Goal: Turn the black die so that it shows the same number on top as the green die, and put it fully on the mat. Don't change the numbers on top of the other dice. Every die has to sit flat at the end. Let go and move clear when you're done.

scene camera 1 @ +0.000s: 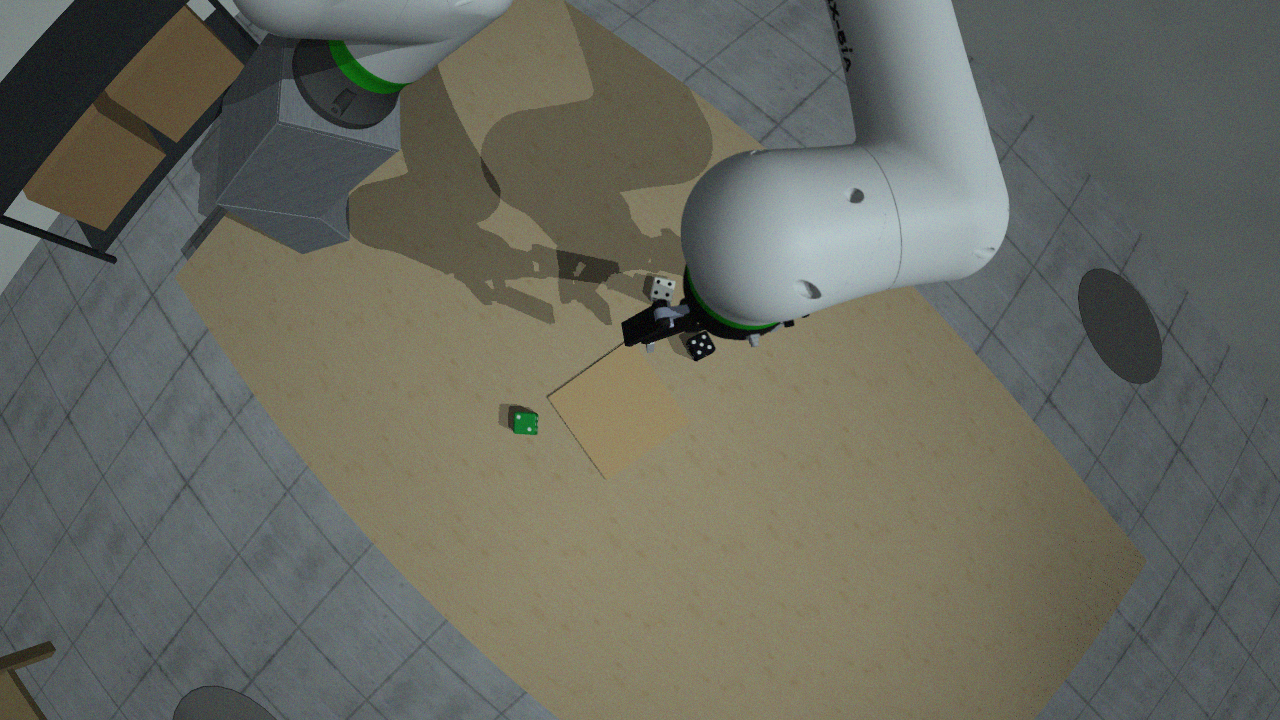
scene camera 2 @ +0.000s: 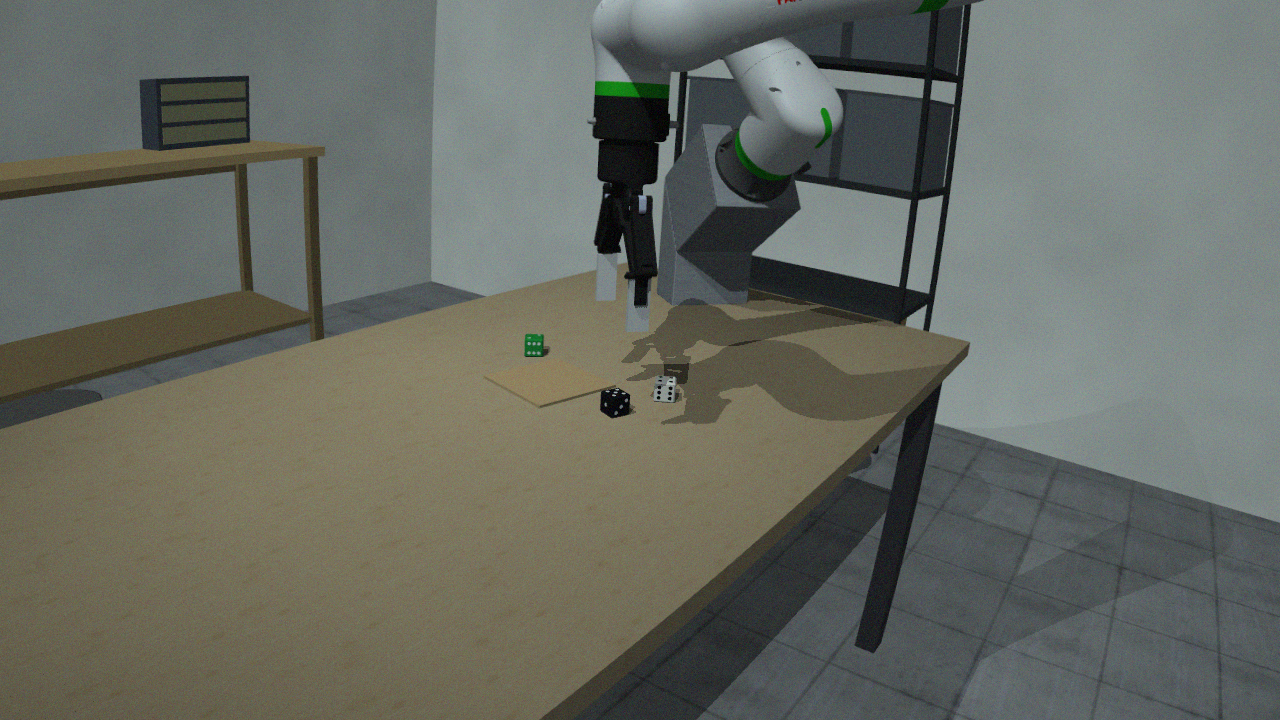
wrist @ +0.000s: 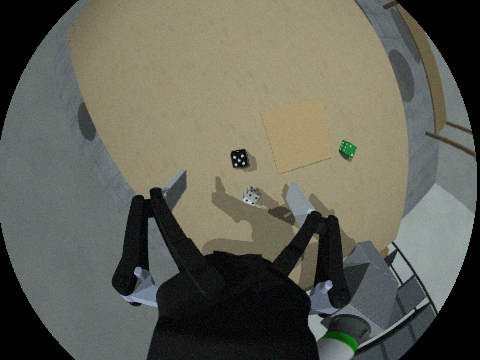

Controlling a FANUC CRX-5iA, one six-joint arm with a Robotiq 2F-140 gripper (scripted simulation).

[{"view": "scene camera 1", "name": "gripper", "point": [710,330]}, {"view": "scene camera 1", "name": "tan mat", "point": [618,409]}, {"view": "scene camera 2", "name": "gripper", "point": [620,314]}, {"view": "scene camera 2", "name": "black die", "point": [615,402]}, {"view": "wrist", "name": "gripper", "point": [237,184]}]
